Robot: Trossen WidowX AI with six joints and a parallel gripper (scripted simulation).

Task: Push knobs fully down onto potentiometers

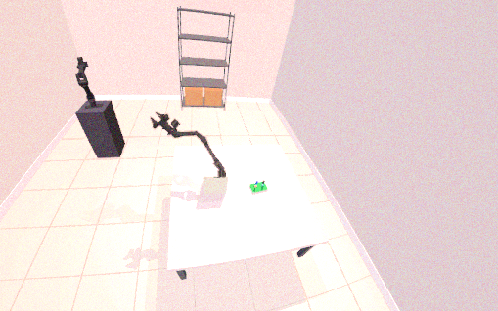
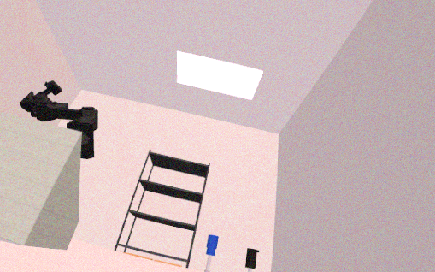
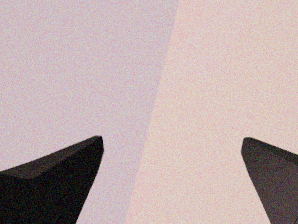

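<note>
Now: the blue knob 90 cm ahead of my gripper tip, 41 cm to the right of it and 50 cm below it. Round my gripper tip: black knob (97 cm ahead, 41 cm to the right, 51 cm below).
</note>
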